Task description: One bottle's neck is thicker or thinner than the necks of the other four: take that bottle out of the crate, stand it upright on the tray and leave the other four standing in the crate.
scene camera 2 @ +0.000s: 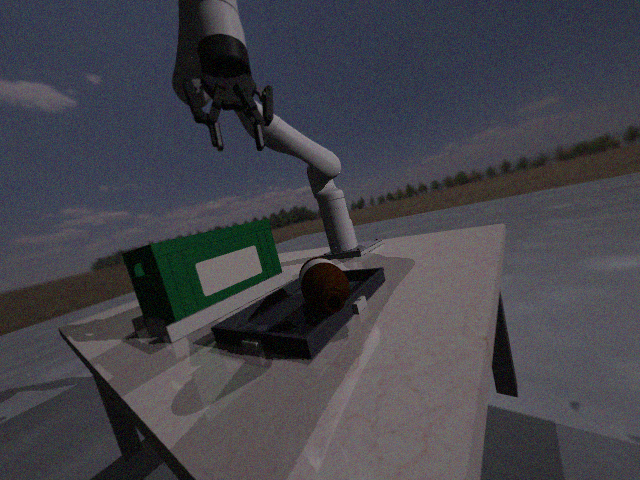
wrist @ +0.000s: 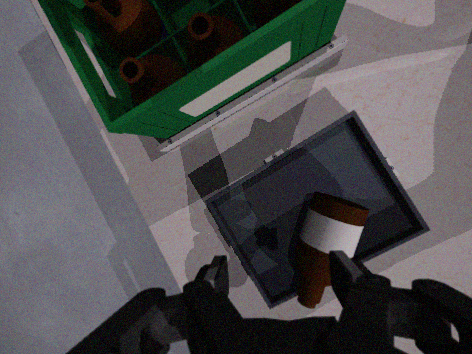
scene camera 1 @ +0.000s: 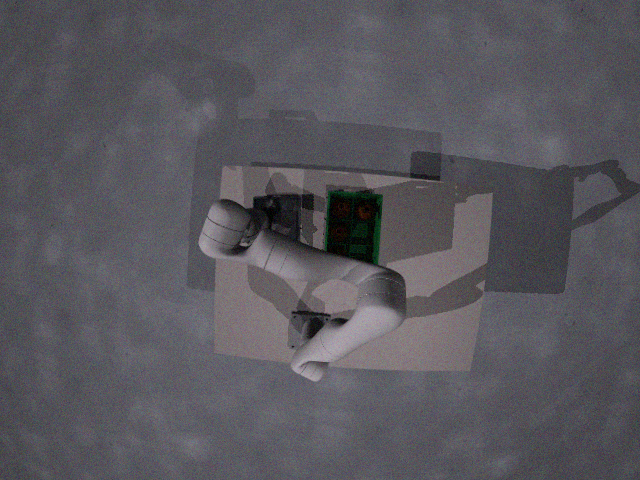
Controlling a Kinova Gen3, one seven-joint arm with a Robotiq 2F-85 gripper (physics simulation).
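Frame: origin at the arm's base, x back, y right, z up, level; millimetres.
Where they show: gripper, fingertip midpoint: [scene camera 2: 241, 149] [wrist: 277, 269]; arm's base, link origin: [scene camera 2: 343, 249] [scene camera 1: 313, 328].
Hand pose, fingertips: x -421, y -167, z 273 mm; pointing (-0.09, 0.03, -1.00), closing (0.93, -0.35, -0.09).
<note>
Each offset is from my fingertips to the top centre of the thing.
A brown bottle with a white label @[dx +21, dy -88, dz -209 mm] [scene camera 2: 325, 289] [wrist: 332, 232] lies on its side in the dark tray @[dx +26, dy -35, dz -262 mm] [scene camera 1: 289, 214] [scene camera 2: 281, 347] [wrist: 345, 160]. Its base faces scene camera 2, and its neck reaches the tray's rim in the wrist view. My gripper [scene camera 2: 239, 148] [wrist: 278, 269] is partly open and empty, high above the table, with one fingertip overlapping the bottle in the wrist view. The green crate @[dx +5, dy +258, dz -113 mm] [scene camera 1: 378, 227] [scene camera 2: 175, 268] [wrist: 310, 35] holds brown bottles; three that show clearly are one @[dx -80, dy +207, dz -125 mm] [scene camera 1: 341, 208], another @[dx -83, dy +295, dz -125 mm] [scene camera 1: 364, 209] and a third @[dx +6, dy +211, dz -125 mm] [scene camera 1: 339, 231]. The arm hides part of the crate.
A pale rail @[dx +12, dy +159, dz -258 mm] [scene camera 2: 222, 310] [wrist: 250, 97] runs along the crate's tray side. Small clips hold the tray's outer sides. The arm [scene camera 1: 310, 260] passes over the crate's near end. Its base [scene camera 2: 341, 250] stands on the table behind. Dark shadows cross the table.
</note>
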